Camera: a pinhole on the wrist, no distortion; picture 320 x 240 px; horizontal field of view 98.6 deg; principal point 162.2 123.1 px. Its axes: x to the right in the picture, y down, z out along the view. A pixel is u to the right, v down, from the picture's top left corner.
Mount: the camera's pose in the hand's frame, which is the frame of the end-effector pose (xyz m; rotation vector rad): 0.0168 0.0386 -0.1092 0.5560 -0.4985 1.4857
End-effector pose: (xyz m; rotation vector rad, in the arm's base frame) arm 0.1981 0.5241 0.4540 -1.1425 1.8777 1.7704
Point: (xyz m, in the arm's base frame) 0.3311 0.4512 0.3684
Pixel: 20.0 139.9
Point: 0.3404 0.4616 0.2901
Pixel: 38.4 101.5
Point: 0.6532 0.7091 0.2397
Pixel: 75.3 186.1
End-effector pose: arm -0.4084 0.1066 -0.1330 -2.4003 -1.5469 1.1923
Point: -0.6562 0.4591 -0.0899
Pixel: 63.6 50.9
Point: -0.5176 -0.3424 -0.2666
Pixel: outside the picture
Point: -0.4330 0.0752 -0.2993
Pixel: 300.7 93.9
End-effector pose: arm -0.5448 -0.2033 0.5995 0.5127 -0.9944 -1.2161
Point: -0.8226 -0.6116 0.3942
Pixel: 82.3 34.6
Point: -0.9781 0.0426 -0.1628
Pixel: outside the picture
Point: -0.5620 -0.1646 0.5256
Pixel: 143.5 211.1
